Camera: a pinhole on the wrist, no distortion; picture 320 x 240 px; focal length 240.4 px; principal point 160.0 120.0 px. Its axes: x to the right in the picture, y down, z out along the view. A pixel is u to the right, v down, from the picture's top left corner.
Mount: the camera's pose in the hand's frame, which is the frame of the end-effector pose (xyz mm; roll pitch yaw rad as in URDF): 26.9 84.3 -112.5 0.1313 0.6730 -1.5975
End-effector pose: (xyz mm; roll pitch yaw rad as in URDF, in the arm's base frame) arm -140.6 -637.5 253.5 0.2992 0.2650 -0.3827
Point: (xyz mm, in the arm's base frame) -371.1 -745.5 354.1
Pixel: 202.7 4.5
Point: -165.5 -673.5 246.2
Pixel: 199.4 108.6
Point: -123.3 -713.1 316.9
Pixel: 130.5 154.4
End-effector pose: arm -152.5 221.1 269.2 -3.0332 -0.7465 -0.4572
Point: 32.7 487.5 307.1
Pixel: 306.1 182.2
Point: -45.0 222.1 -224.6
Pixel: 36.7 16.0
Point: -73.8 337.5 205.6
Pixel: 205.1 109.2
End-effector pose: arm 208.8 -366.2 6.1 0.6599 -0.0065 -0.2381
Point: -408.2 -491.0 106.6
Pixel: outside the picture
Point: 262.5 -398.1 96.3
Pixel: 37.8 200.2
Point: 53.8 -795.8 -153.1
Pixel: 273.3 124.0
